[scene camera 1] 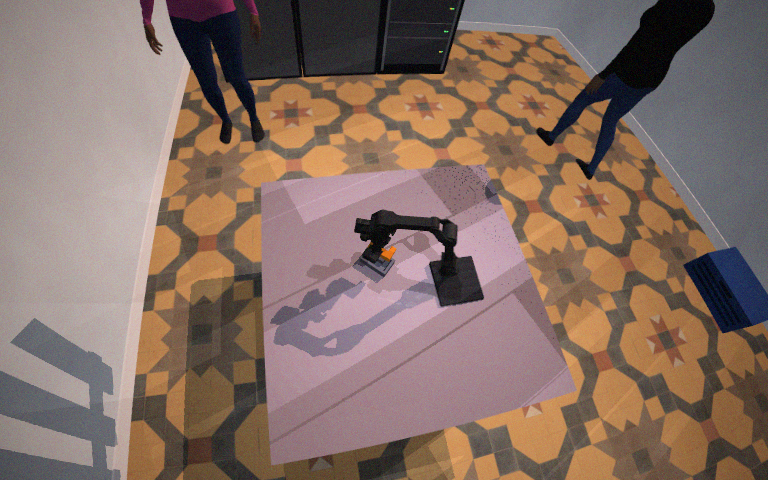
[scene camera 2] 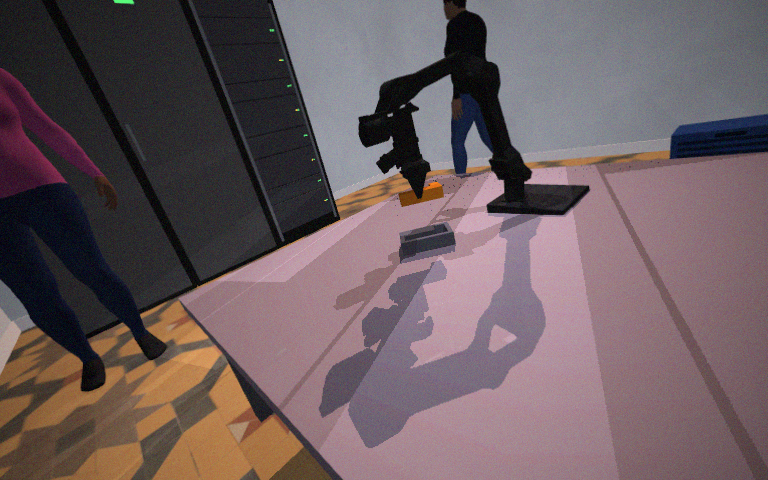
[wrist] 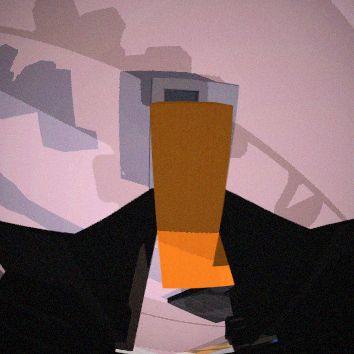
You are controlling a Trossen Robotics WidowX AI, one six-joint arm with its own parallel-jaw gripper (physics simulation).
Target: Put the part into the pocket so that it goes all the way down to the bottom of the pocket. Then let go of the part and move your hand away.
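Places are measured from the arm's base along level axes (x back, y right, z up), in metres.
Pixels of known places: gripper, between the fingertips: [scene camera 1: 378, 251] [scene camera 2: 418, 197] [wrist: 186, 195]; arm's base, origin of its link: [scene camera 1: 446, 270] [scene camera 2: 514, 198].
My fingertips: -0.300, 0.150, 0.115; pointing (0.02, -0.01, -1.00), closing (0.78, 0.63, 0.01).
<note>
For each thing: its middle in the pictures, then the offset to it from my fingertips, as dx, dy, dz. "spot": a spot on its surface instead. Level surfaces: height alone.
- orange part, middle of its body: [wrist: 213, 209] [scene camera 2: 419, 194] [scene camera 1: 381, 249] +0.016, +0.004, +0.003
- grey pocket block, middle of its body: [wrist: 189, 141] [scene camera 2: 426, 238] [scene camera 1: 377, 260] +0.008, +0.009, -0.120
- dark pocket, a spot on its surface: [wrist: 181, 95] spot: -0.032, +0.044, -0.134
- pink table, height of its surface: dz -0.139
The orange part [scene camera 1: 388, 253] [scene camera 2: 434, 194] [wrist: 191, 165] is an elongated block with a small raised bit at one end. My gripper [scene camera 1: 374, 254] [scene camera 2: 419, 195] [wrist: 186, 195] is shut on it and holds it in the air, roughly level. The grey pocket block [scene camera 1: 383, 272] [scene camera 2: 431, 246] [wrist: 135, 130] lies on the table below the part. In the wrist view the part runs nearly along the block and covers much of its top; a bit of the dark pocket [wrist: 181, 95] shows past the part's far end. The part is clear of the pocket.
The arm's black base plate [scene camera 1: 458, 288] [scene camera 2: 546, 199] stands on the pink table [scene camera 1: 396, 396] [scene camera 2: 566, 396], to the right of the pocket block in both scene views. Arm shadows fall across the table. Two people, dark cabinets [scene camera 1: 339, 36] [scene camera 2: 158, 141] and a blue box [scene camera 1: 730, 288] [scene camera 2: 719, 137] are beyond the table.
</note>
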